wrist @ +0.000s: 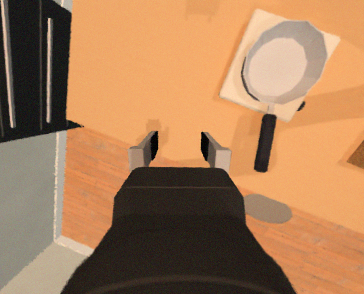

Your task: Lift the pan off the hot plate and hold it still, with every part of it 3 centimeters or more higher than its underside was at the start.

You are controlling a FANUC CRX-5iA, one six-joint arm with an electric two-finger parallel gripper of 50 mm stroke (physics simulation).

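Places are measured from the arm's base along level axes (x back, y left, z down), in millimetres.
Pixels of known places: gripper, fingertip midpoint: (179,140).
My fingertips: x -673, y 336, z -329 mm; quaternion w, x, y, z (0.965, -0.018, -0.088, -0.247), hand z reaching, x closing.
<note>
Ahead of a thing's pixels: the offset from my fingertips to its top centre. "pt": to the spot under its first point. Level surfaces: height alone.
A light grey pan (277,67) sits on the hot plate @(pt dx +49, dy -125, dz +336 mm) (231,89), a cream square block at the upper right of the wrist view. Its black handle @(dx +211, dy -41, dz +243 mm) (265,144) points down in the view, past the hot plate's edge, toward the table's edge. A small dark knob shows at the hot plate's lower right side. My gripper (179,140) is open with nothing between its fingers. It is to the left of the handle in the view, apart from it, and seems to be above the table.
The orange table top @(dz +399 mm) (150,65) lies under the hot plate. A black slotted panel (30,70) stands at the upper left, above a grey surface (27,195). A brown object (357,154) shows at the right edge. A grey disc (268,208) lies near the table's edge, over wooden floor (310,250).
</note>
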